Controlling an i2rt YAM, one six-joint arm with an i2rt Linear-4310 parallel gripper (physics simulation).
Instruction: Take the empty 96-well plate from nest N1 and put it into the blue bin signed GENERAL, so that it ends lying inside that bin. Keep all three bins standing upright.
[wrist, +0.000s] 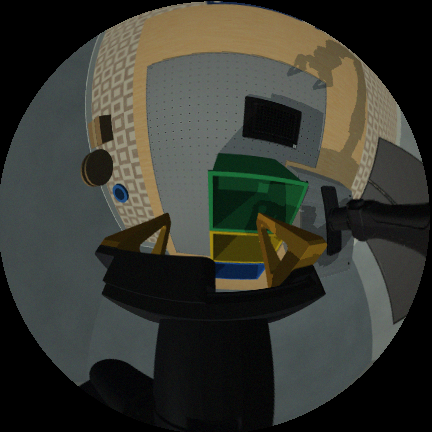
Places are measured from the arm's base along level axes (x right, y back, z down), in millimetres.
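Where they show: gripper, fingertip midpoint: (213, 217); arm's base, origin of the base link: (331, 219).
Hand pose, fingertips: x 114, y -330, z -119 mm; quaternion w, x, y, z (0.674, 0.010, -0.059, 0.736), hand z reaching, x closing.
Note:
Things, the pixels of their top centre, and the offset from my fingertips. "pt": a spot on its surface instead. Level surfaces: height alone.
- blue bin, middle of its top: (237, 271) dx -315, dy +43, dz +88 mm
- yellow bin, surface spot: (212, 247) pt dx -190, dy -29, dz +101 mm
- larger green bin, middle of its top: (256, 207) dx -53, dy +68, dz +88 mm
- grey perforated board, its level: dz +268 mm
My gripper (213, 217) is open, its two golden fingers wide apart with nothing held between them. A dark rectangular piece with a fine grid of wells (272, 121) lies on the grey perforated board, beyond the fingertips and to the right in the view; no nest label is readable. The blue bin (237, 271) shows in part low between the fingers, just above the black gripper body in the view. The yellow bin (212, 247) and the larger green bin (211, 200) stand in line with it. All three look upright. The right finger covers part of the bins, and no sign is readable.
The grey perforated board (185, 115) lies on a wooden table top (180, 32). A black arm-like part (390, 221) reaches in at the right beside the green bin. A dark round object (99, 167), a small box (105, 128) and a blue ring (115, 193) show at the left.

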